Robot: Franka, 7 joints.
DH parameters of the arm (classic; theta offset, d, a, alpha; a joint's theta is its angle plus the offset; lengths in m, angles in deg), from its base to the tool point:
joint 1: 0 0.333 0 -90
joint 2: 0 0 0 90
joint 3: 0 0.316 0.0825 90
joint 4: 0 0 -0.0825 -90
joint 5: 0 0.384 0 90
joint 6: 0 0 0.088 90
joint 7: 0 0.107 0 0
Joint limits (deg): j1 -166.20..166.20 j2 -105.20..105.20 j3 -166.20..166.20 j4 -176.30..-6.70 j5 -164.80..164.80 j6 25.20..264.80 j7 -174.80..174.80
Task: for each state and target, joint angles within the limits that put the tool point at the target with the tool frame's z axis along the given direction. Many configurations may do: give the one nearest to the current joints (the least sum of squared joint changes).
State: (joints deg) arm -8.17 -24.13 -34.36 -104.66 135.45 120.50 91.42
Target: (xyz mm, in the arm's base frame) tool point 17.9 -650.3 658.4 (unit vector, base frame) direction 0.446 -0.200 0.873
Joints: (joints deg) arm 26.84 -49.76 -89.06 -89.90 110.92 113.22 91.42
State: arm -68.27 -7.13 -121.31 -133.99 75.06 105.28 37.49
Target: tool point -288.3 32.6 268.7 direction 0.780 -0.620 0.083
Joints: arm -72.72 -11.73 -125.92 -143.70 22.73 60.97 37.49
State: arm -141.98 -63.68 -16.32 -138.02 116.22 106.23 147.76
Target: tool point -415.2 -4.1 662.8 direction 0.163 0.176 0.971
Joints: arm -91.39 -67.25 -64.85 -134.06 123.19 76.85 147.76
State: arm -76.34 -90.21 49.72 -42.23 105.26 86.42 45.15
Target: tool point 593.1 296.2 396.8 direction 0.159 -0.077 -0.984
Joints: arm -100.17 -96.11 65.32 -92.25 92.80 75.03 45.15
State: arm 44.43 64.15 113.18 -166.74 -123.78 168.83 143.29
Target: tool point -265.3 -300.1 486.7 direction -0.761 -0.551 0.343
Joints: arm 79.03 38.59 152.31 -153.72 -164.47 124.69 143.29
